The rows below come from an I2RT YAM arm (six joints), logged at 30 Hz.
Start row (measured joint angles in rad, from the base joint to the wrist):
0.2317 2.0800 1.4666 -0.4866 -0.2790 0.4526
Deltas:
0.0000 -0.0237 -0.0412 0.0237 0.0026 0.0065
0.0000 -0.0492 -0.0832 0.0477 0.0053 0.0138
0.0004 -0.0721 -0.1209 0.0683 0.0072 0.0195
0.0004 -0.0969 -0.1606 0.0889 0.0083 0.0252
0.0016 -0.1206 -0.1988 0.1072 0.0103 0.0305
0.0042 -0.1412 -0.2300 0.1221 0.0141 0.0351
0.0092 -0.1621 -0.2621 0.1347 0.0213 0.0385
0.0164 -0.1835 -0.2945 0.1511 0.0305 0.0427
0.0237 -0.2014 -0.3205 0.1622 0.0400 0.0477
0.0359 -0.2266 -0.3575 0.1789 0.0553 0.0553
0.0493 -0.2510 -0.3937 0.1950 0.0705 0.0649
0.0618 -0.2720 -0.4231 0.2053 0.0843 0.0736
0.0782 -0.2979 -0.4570 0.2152 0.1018 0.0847
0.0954 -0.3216 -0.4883 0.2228 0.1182 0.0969
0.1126 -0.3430 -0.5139 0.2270 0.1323 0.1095
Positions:
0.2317 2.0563 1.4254 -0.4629 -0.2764 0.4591
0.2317 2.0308 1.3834 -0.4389 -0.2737 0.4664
0.2321 2.0079 1.3457 -0.4183 -0.2718 0.4721
0.2321 1.9831 1.3060 -0.3977 -0.2707 0.4778
0.2333 1.9594 1.2678 -0.3794 -0.2687 0.4831
0.2359 1.9388 1.2366 -0.3645 -0.2649 0.4877
0.2409 1.9179 1.2045 -0.3519 -0.2577 0.4911
0.2481 1.8965 1.1721 -0.3355 -0.2485 0.4953
0.2554 1.8786 1.1461 -0.3244 -0.2390 0.5003
0.2676 1.8534 1.1091 -0.3077 -0.2237 0.5079
0.2810 1.8290 1.0729 -0.2916 -0.2085 0.5175
0.2935 1.8080 1.0435 -0.2813 -0.1947 0.5262
0.3099 1.7821 1.0096 -0.2714 -0.1772 0.5373
0.3271 1.7584 0.9783 -0.2638 -0.1608 0.5495
0.3443 1.7370 0.9527 -0.2596 -0.1467 0.5621

